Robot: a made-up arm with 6 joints. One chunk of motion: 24 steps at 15 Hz.
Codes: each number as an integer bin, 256 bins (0 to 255) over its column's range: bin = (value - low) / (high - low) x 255, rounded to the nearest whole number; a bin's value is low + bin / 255 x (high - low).
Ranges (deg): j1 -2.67..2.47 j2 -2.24..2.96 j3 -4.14..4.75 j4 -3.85..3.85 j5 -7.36..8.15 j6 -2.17..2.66
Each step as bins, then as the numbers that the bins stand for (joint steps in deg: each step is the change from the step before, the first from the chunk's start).
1 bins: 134 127 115 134 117 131
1 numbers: 0.031 0.350 -0.131 0.196 -0.244 0.311
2 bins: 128 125 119 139 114 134
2 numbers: -0.090 0.309 0.009 0.347 -0.426 0.368
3 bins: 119 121 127 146 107 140
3 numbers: -0.271 0.227 0.288 0.559 -0.852 0.482
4 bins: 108 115 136 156 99 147
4 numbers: -0.493 0.105 0.601 0.861 -1.338 0.614
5 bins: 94 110 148 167 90 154
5 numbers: -0.775 0.003 1.020 1.193 -1.886 0.747
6 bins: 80 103 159 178 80 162
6 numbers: -1.057 -0.140 1.403 1.525 -2.494 0.898
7 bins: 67 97 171 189 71 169
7 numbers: -1.319 -0.262 1.822 1.857 -3.042 1.031
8 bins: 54 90 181 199 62 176
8 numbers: -1.582 -0.405 2.170 2.159 -3.589 1.164
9 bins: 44 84 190 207 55 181
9 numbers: -1.783 -0.527 2.484 2.401 -4.015 1.258
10 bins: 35 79 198 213 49 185
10 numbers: -1.965 -0.629 2.763 2.582 -4.380 1.334
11 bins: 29 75 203 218 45 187
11 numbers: -2.085 -0.711 2.937 2.733 -4.623 1.372
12 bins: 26 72 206 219 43 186
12 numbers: -2.146 -0.772 3.042 2.763 -4.745 1.353
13 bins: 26 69 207 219 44 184
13 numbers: -2.146 -0.833 3.077 2.763 -4.684 1.315
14 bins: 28 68 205 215 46 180
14 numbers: -2.106 -0.853 3.007 2.642 -4.562 1.239
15 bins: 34 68 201 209 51 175
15 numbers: -1.985 -0.853 2.867 2.461 -4.258 1.145
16 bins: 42 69 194 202 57 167
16 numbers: -1.823 -0.833 2.623 2.250 -3.893 0.993
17 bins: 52 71 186 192 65 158
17 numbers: -1.622 -0.792 2.344 1.948 -3.406 0.823
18 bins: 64 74 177 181 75 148
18 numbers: -1.380 -0.731 2.031 1.615 -2.798 0.633
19 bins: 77 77 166 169 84 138
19 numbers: -1.118 -0.670 1.647 1.253 -2.251 0.444
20 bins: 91 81 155 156 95 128
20 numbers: -0.836 -0.588 1.264 0.861 -1.582 0.254
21 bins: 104 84 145 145 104 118
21 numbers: -0.574 -0.527 0.915 0.528 -1.034 0.065
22 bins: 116 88 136 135 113 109
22 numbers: -0.332 -0.445 0.601 0.226 -0.487 -0.105
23 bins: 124 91 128 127 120 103
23 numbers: -0.171 -0.384 0.322 -0.015 -0.061 -0.219
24 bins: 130 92 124 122 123 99
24 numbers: -0.050 -0.364 0.183 -0.166 0.121 -0.295
